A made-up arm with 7 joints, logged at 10 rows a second.
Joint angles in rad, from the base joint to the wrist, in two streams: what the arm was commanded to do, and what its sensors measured. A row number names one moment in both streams.
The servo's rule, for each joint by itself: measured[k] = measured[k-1] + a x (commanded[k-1-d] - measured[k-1]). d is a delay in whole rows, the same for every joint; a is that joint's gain. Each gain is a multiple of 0.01, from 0.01 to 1. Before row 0 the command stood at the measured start. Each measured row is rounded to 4 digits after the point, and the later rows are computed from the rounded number. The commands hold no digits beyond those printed.
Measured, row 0:
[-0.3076, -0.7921, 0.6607, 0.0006, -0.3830, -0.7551, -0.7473]
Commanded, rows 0 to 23:
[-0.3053, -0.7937, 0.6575, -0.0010, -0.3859, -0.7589, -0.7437]
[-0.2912, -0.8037, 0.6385, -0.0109, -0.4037, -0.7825, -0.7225]
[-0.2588, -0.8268, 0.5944, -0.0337, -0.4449, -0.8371, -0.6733]
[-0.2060, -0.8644, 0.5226, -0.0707, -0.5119, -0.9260, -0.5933]
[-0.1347, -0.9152, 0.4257, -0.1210, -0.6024, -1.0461, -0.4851]
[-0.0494, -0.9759, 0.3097, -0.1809, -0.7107, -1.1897, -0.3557]
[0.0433, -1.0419, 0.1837, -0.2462, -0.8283, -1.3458, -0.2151]
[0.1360, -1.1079, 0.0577, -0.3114, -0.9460, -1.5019, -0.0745]
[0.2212, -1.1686, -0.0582, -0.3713, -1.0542, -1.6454, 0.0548]
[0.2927, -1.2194, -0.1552, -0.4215, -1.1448, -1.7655, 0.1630]
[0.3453, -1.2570, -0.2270, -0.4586, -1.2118, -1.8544, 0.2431]
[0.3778, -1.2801, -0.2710, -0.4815, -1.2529, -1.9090, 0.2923]
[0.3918, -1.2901, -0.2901, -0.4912, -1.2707, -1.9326, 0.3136]
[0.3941, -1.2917, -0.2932, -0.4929, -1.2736, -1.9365, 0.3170]
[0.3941, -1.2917, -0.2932, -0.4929, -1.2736, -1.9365, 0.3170]
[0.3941, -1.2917, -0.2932, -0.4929, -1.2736, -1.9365, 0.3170]
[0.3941, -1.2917, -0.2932, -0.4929, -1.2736, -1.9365, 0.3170]
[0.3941, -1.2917, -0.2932, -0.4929, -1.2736, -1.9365, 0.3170]
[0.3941, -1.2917, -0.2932, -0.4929, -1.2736, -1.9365, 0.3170]
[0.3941, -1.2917, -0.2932, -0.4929, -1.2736, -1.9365, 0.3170]
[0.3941, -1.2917, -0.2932, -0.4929, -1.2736, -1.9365, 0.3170]
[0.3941, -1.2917, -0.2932, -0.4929, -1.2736, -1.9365, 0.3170]
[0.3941, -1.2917, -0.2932, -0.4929, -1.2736, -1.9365, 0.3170]
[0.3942, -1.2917, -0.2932, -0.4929, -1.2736, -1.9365, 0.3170]
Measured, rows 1 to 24:
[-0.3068, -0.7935, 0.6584, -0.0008, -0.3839, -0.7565, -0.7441]
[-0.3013, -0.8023, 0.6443, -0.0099, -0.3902, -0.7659, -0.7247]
[-0.2864, -0.8234, 0.6089, -0.0313, -0.4077, -0.7915, -0.6784]
[-0.2583, -0.8587, 0.5476, -0.0668, -0.4410, -0.8399, -0.6018]
[-0.2150, -0.9073, 0.4611, -0.1156, -0.4926, -0.9141, -0.4968]
[-0.1570, -0.9663, 0.3536, -0.1744, -0.5624, -1.0133, -0.3698]
[-0.0869, -1.0313, 0.2330, -0.2390, -0.6475, -1.1330, -0.2306]
[-0.0089, -1.0972, 0.1085, -0.3042, -0.7430, -1.2658, -0.0901]
[0.0716, -1.1586, -0.0099, -0.3646, -0.8426, -1.4025, 0.0403]
[0.1490, -1.2109, -0.1131, -0.4158, -0.9393, -1.5332, 0.1507]
[0.2177, -1.2505, -0.1940, -0.4543, -1.0265, -1.6488, 0.2339]
[0.2737, -1.2760, -0.2487, -0.4788, -1.0989, -1.7425, 0.2865]
[0.3150, -1.2881, -0.2781, -0.4900, -1.1539, -1.8109, 0.3109]
[0.3427, -1.2912, -0.2888, -0.4926, -1.1922, -1.8561, 0.3164]
[0.3607, -1.2916, -0.2919, -0.4929, -1.2182, -1.8850, 0.3169]
[0.3724, -1.2917, -0.2928, -0.4929, -1.2359, -1.9035, 0.3170]
[0.3800, -1.2917, -0.2931, -0.4929, -1.2480, -1.9154, 0.3170]
[0.3849, -1.2917, -0.2932, -0.4929, -1.2562, -1.9230, 0.3170]
[0.3881, -1.2917, -0.2932, -0.4929, -1.2618, -1.9279, 0.3170]
[0.3902, -1.2917, -0.2932, -0.4929, -1.2656, -1.9310, 0.3170]
[0.3916, -1.2917, -0.2932, -0.4929, -1.2682, -1.9330, 0.3170]
[0.3925, -1.2917, -0.2932, -0.4929, -1.2699, -1.9343, 0.3170]
[0.3931, -1.2917, -0.2932, -0.4929, -1.2711, -1.9351, 0.3170]
[0.3935, -1.2917, -0.2932, -0.4929, -1.2719, -1.9356, 0.3170]
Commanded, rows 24 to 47:
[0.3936, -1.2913, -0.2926, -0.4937, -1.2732, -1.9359, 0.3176]
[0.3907, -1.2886, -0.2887, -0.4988, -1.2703, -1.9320, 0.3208]
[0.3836, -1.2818, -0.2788, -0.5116, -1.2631, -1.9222, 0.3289]
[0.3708, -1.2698, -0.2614, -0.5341, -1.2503, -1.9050, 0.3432]
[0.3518, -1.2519, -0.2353, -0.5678, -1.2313, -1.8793, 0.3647]
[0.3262, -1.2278, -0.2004, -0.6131, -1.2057, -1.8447, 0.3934]
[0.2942, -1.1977, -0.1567, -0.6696, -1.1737, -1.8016, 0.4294]
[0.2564, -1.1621, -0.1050, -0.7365, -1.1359, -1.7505, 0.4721]
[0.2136, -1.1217, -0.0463, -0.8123, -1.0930, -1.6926, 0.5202]
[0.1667, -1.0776, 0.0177, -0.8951, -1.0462, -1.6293, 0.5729]
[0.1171, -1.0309, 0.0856, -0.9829, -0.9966, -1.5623, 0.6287]
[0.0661, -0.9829, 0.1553, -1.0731, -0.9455, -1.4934, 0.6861]
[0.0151, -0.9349, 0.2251, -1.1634, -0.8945, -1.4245, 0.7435]
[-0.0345, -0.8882, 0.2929, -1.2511, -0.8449, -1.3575, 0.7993]
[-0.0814, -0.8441, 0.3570, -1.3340, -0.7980, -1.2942, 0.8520]
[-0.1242, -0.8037, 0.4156, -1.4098, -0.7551, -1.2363, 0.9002]
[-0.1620, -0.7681, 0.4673, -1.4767, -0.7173, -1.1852, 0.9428]
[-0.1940, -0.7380, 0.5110, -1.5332, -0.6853, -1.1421, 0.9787]
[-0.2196, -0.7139, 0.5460, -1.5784, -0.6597, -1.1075, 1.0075]
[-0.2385, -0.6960, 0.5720, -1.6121, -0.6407, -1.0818, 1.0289]
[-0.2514, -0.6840, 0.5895, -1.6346, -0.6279, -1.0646, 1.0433]
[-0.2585, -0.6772, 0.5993, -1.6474, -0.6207, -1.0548, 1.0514]
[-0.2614, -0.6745, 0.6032, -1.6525, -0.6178, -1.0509, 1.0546]
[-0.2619, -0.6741, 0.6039, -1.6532, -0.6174, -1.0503, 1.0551]
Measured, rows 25 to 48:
[0.3935, -1.2914, -0.2928, -0.4936, -1.2723, -1.9357, 0.3175]
[0.3925, -1.2890, -0.2899, -0.4983, -1.2717, -1.9344, 0.3205]
[0.3894, -1.2828, -0.2820, -0.5103, -1.2689, -1.9300, 0.3281]
[0.3829, -1.2716, -0.2674, -0.5317, -1.2629, -1.9210, 0.3417]
[0.3720, -1.2547, -0.2446, -0.5642, -1.2528, -1.9060, 0.3624]
[0.3560, -1.2316, -0.2132, -0.6082, -1.2377, -1.8839, 0.3903]
[0.3344, -1.2024, -0.1731, -0.6635, -1.2172, -1.8543, 0.4255]
[0.3071, -1.1677, -0.1247, -0.7292, -1.1912, -1.8169, 0.4674]
[0.2744, -1.1281, -0.0690, -0.8040, -1.1598, -1.7722, 0.5149]
[0.2367, -1.0847, -0.0074, -0.8860, -1.1234, -1.7208, 0.5671]
[0.1948, -1.0384, 0.0586, -0.9732, -1.0828, -1.6637, 0.6225]
[0.1498, -0.9907, 0.1273, -1.0631, -1.0389, -1.6024, 0.6797]
[0.1027, -0.9427, 0.1967, -1.1534, -0.9927, -1.5384, 0.7371]
[0.0547, -0.8958, 0.2650, -1.2413, -0.9454, -1.4733, 0.7931]
[0.0071, -0.8513, 0.3303, -1.3247, -0.8982, -1.4088, 0.8461]
[-0.0389, -0.8104, 0.3909, -1.4013, -0.8524, -1.3467, 0.8948]
[-0.0820, -0.7740, 0.4451, -1.4692, -0.8092, -1.2886, 0.9380]
[-0.1212, -0.7430, 0.4919, -1.5268, -0.7696, -1.2359, 0.9746]
[-0.1556, -0.7180, 0.5303, -1.5732, -0.7344, -1.1897, 1.0042]
[-0.1846, -0.6991, 0.5599, -1.6082, -0.7044, -1.1509, 1.0264]
[-0.2080, -0.6861, 0.5809, -1.6320, -0.6799, -1.1198, 1.0416]
[-0.2257, -0.6784, 0.5940, -1.6459, -0.6610, -1.0964, 1.0504]
[-0.2382, -0.6750, 0.6005, -1.6518, -0.6472, -1.0800, 1.0542]
[-0.2465, -0.6742, 0.6029, -1.6531, -0.6377, -1.0693, 1.0550]

